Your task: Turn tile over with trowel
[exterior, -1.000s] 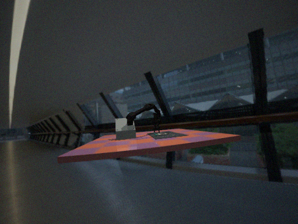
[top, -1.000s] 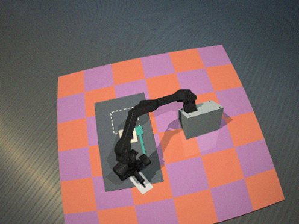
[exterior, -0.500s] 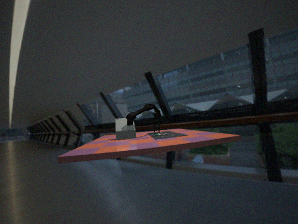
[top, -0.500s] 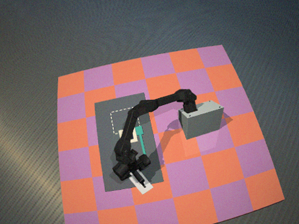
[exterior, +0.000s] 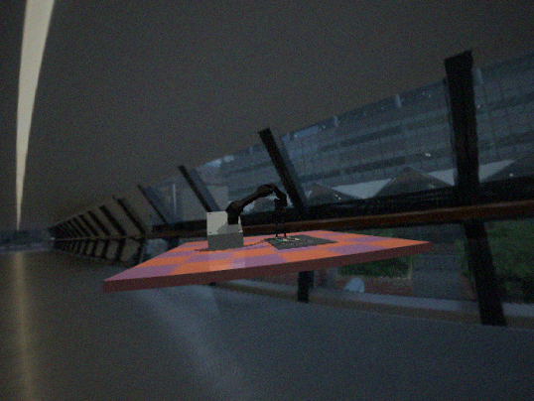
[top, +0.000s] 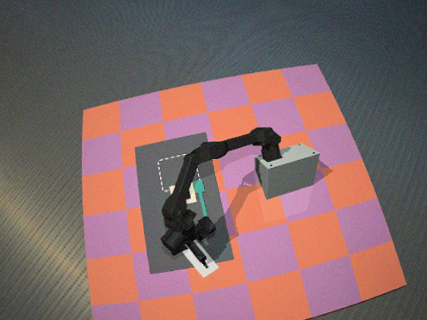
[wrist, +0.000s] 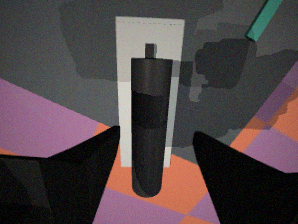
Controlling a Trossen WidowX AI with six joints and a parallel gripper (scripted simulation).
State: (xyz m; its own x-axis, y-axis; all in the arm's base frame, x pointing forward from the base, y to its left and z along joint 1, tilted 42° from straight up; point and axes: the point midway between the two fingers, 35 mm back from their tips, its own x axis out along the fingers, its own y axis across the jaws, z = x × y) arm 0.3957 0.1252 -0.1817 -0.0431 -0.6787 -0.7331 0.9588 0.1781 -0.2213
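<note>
The dark mat lies 26 cm to the right of my gripper tip and 11 cm below it. The rest, counted from my gripper tip: cream tile 28 cm to the right, 9 cm below, 2 cm behind; then green trowel 24 cm to the right, 9 cm below, 9 cm behind.
</note>
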